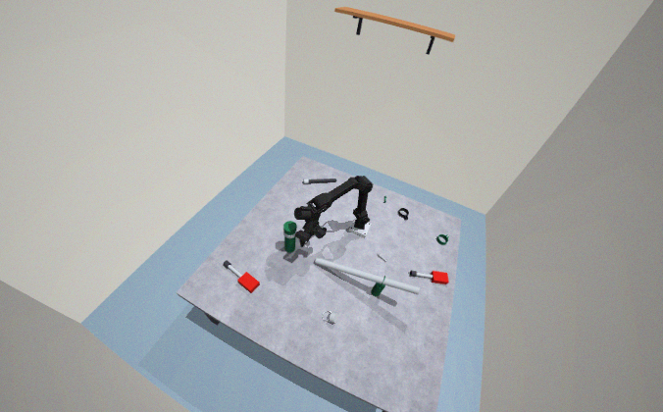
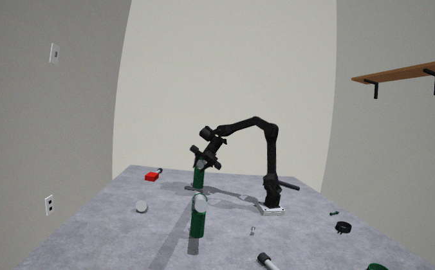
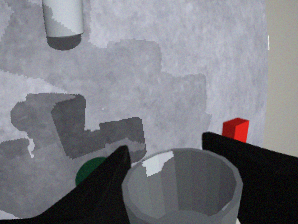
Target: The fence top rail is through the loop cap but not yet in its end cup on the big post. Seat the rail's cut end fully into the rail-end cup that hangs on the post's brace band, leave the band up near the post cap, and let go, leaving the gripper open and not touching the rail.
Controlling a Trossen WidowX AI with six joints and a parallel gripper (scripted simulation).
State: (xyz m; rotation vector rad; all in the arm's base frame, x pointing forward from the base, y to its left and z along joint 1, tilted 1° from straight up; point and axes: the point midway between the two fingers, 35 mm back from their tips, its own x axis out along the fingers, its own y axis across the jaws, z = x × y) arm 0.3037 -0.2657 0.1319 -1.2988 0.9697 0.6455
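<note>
Right now the rail-end cup is 3 cm above my gripper tip, 2 cm to the right of it and 2 cm behind it. The rest, counted from my gripper tip: green post: 43 cm to the left, 8 cm ahead, 2 cm below; then green bolt: 62 cm behind, 42 cm to the left, 12 cm below; then white fitting: 28 cm ahead, 21 cm to the left, 11 cm below.
</note>
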